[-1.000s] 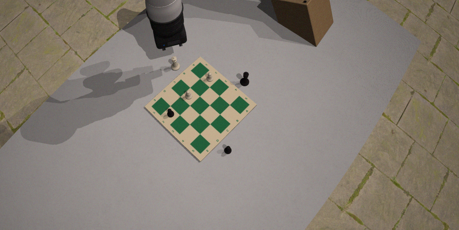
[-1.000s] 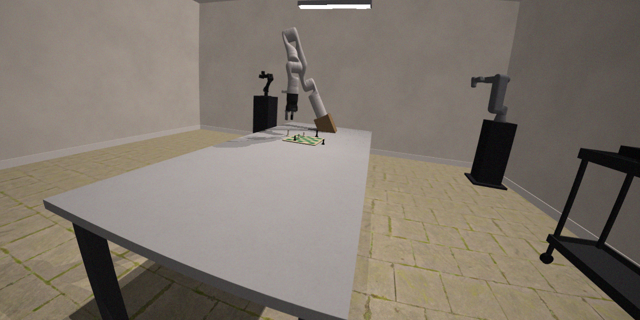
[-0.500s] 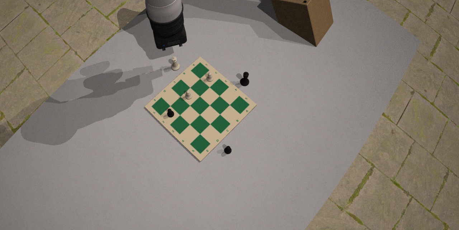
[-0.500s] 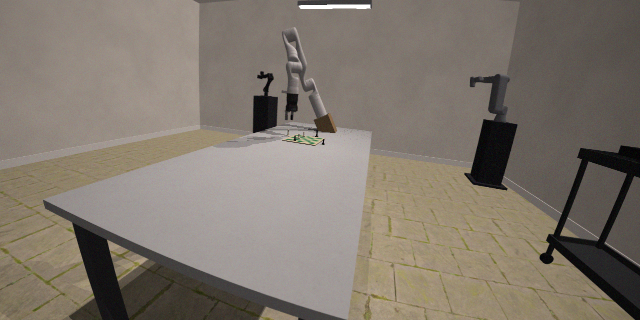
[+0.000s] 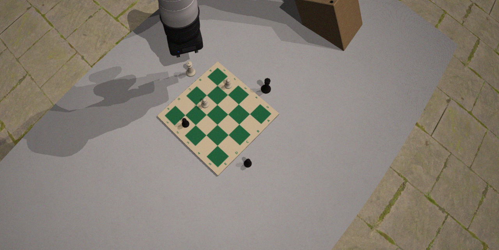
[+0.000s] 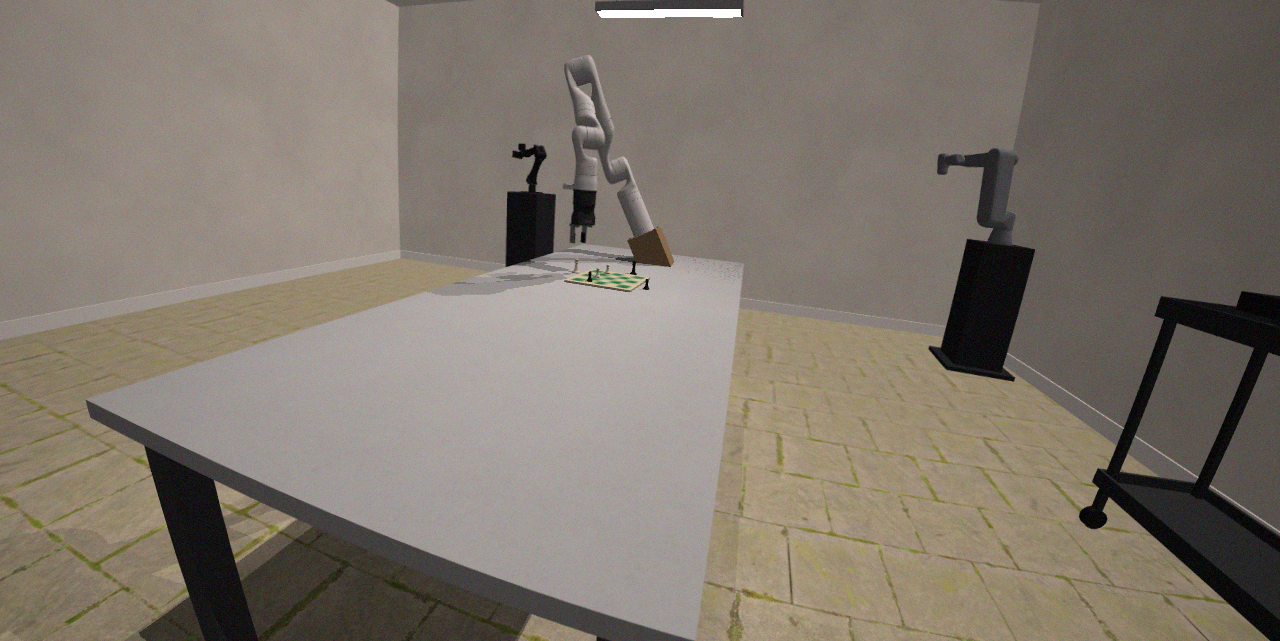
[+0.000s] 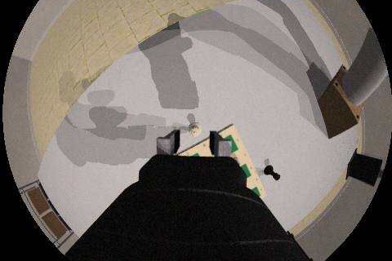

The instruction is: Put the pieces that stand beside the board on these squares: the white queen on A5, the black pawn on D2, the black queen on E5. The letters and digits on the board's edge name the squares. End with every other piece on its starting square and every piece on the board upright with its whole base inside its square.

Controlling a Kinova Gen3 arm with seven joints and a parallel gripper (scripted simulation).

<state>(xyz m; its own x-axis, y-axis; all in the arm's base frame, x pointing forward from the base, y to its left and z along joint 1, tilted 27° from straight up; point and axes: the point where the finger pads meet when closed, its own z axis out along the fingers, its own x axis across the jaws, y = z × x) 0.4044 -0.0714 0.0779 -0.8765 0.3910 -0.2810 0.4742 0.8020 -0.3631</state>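
My gripper is now 100 mm above the white queen. Round my hand: chessboard (140 mm to the left, 120 mm below, 30 mm ahead); then black queen (170 mm to the left, 110 mm behind, 100 mm below).
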